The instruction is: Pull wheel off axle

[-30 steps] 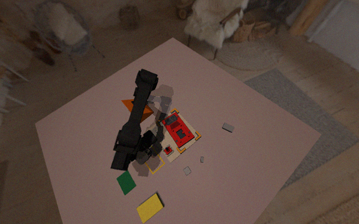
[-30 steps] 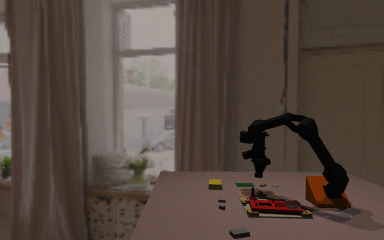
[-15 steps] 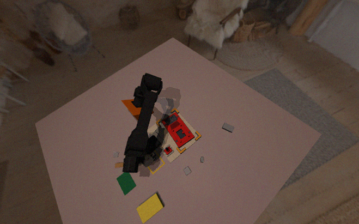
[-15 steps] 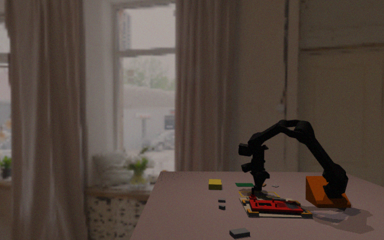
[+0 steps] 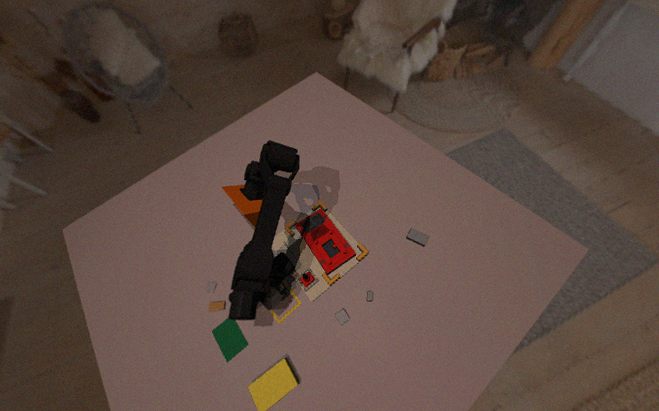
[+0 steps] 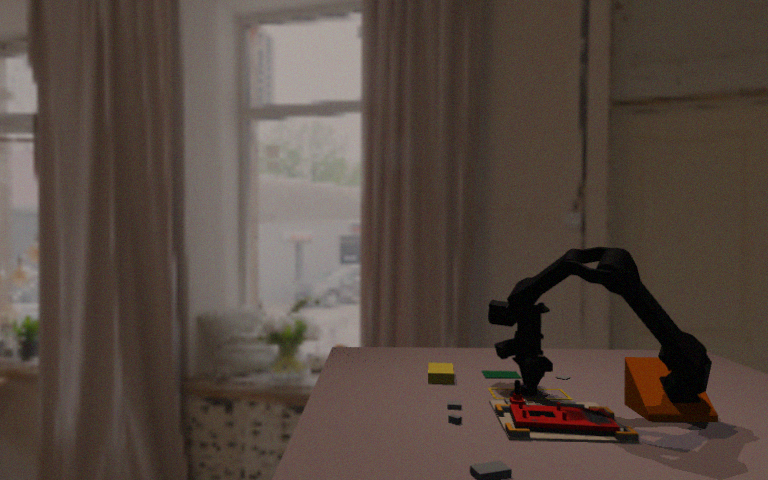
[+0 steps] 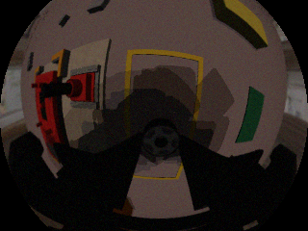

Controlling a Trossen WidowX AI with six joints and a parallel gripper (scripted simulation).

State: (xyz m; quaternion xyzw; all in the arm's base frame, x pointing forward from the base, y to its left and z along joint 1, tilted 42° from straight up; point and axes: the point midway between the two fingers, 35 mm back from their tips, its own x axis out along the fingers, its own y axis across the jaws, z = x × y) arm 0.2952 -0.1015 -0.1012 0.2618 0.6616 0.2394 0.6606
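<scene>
My gripper tip is now right at the dark round wheel. From my gripper tip the other things lie so: green tile (30 mm ahead, 170 mm to the right, 10 mm below); yellow block (200 mm ahead, 140 mm to the right, 10 mm above); upright axle (60 mm ahead, 100 mm to the left, 30 mm above).
</scene>
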